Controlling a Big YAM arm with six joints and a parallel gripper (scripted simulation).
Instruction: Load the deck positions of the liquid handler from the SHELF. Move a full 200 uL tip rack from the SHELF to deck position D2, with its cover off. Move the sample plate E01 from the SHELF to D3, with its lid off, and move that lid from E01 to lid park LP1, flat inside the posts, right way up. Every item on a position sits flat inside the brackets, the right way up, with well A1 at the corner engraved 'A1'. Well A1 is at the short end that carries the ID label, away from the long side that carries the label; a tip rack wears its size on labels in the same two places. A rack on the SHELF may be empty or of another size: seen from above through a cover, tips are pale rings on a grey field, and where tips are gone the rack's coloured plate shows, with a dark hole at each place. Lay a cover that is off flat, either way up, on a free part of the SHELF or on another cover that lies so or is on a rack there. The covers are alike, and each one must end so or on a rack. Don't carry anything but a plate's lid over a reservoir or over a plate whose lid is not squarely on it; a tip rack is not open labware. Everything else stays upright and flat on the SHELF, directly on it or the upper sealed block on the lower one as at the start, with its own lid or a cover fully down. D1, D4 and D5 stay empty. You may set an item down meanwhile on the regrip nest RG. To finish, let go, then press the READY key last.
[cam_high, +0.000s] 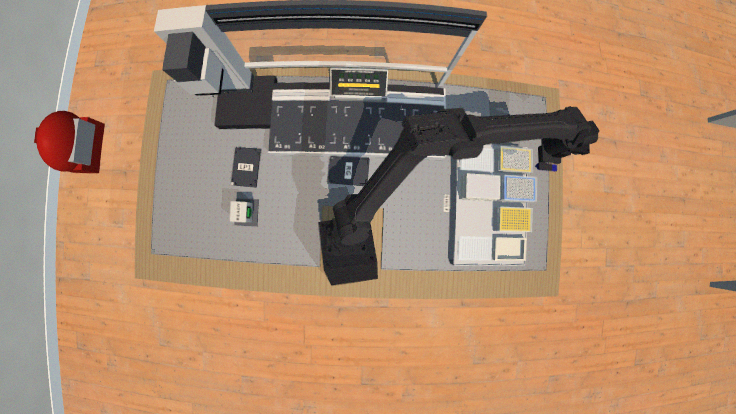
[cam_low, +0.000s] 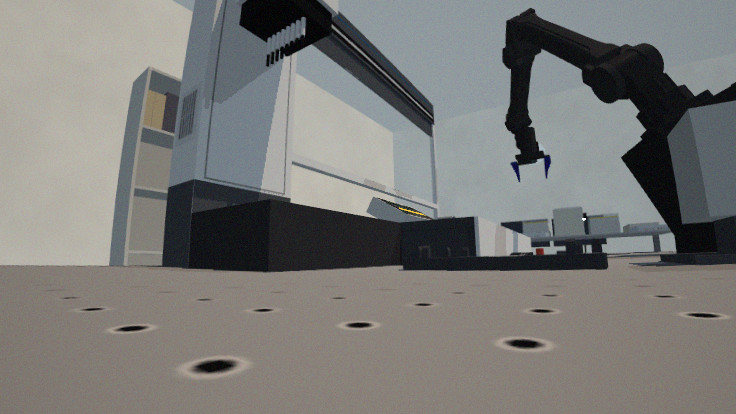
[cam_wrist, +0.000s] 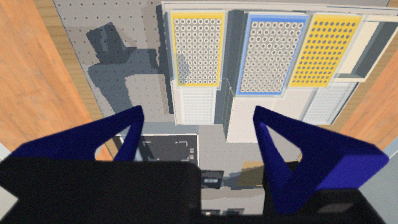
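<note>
My hand is 17 cm above the clear tip rack cover. From my hand the other things lie so: clear plate lid (22 cm below, 13 cm to the left, 1 cm ahead); then white sealed block (17 cm below, 14 cm to the left, 10 cm behind); then yellow tip rack (19 cm below, 1 cm to the left).
</note>
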